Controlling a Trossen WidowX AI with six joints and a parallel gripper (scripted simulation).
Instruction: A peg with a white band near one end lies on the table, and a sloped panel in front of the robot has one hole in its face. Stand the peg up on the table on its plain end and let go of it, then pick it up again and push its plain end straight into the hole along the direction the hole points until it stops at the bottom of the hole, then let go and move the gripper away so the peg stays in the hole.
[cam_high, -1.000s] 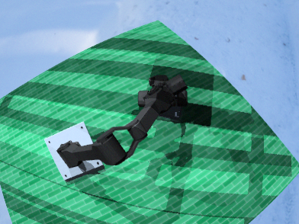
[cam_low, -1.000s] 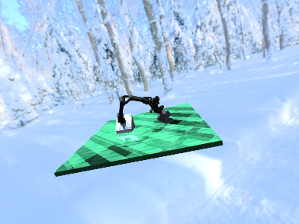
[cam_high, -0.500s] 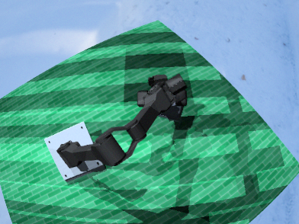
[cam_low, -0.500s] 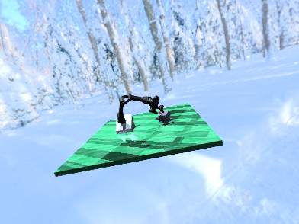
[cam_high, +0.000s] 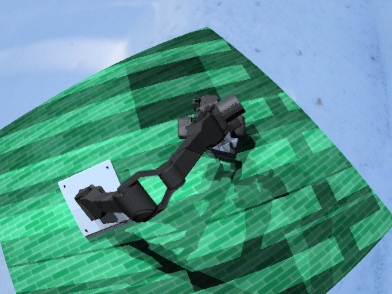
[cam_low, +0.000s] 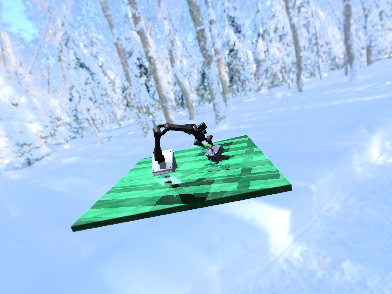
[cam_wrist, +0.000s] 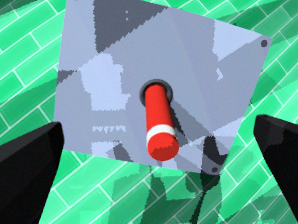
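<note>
My gripper tip is 1 cm short of the red peg and 2 cm above it. From my gripper tip the other things lie so: grey sloped panel 3 cm ahead, 3 cm to the left, 7 cm below.
</note>
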